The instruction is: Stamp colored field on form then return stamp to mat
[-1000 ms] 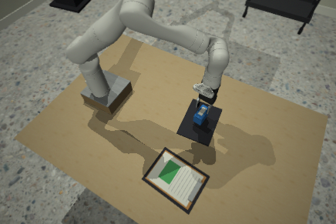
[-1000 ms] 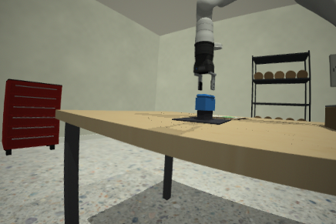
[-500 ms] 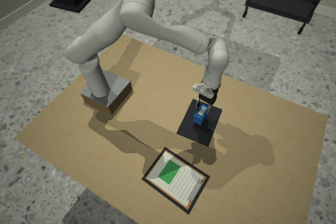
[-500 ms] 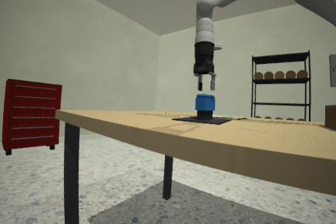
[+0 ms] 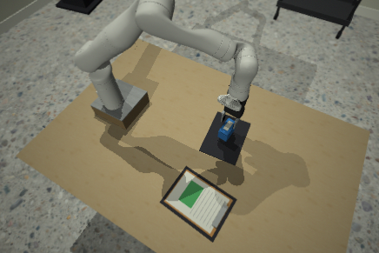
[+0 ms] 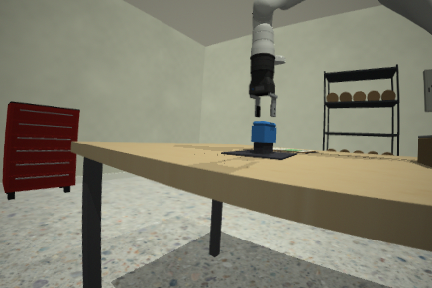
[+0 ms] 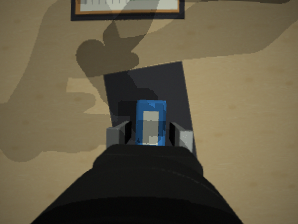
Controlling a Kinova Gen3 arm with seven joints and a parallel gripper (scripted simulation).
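The blue stamp lies 8 cm below my hand. Round my hand: clipboard: 32 cm to the right, 13 cm below, 1 cm ahead; then dark mat: 13 cm below.
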